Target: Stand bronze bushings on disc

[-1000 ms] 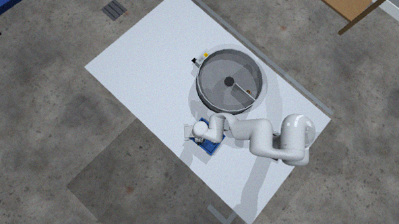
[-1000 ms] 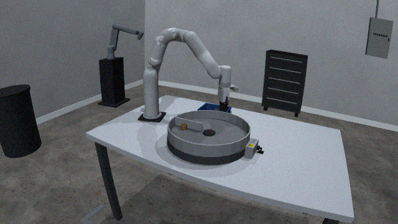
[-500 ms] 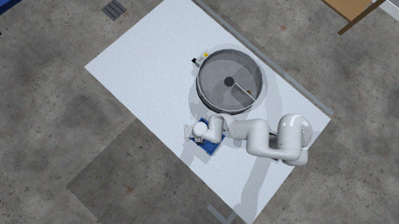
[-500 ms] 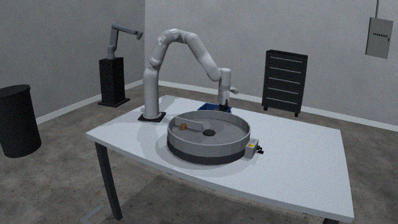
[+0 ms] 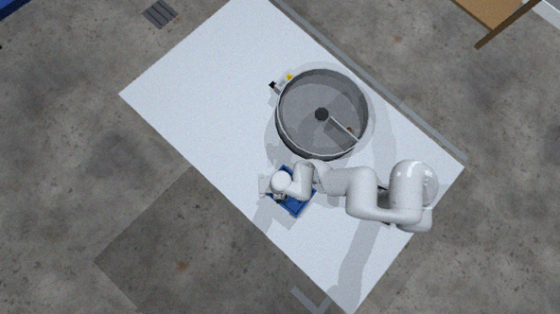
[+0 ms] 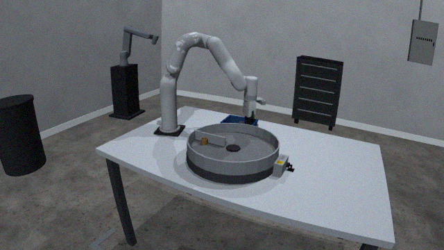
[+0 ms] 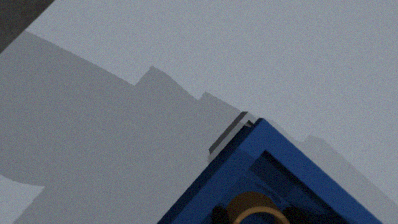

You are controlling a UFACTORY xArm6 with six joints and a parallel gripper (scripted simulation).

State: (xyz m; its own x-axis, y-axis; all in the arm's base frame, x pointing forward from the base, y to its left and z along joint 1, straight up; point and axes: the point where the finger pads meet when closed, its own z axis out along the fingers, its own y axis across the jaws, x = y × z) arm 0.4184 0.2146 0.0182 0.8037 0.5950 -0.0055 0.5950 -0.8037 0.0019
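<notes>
Right now the blue crate is 5 cm behind my hand, 2 cm to the right of it and 1 cm below it. Round my hand: turntable disc 2 cm ahead, 40 cm to the right, 2 cm above.
</notes>
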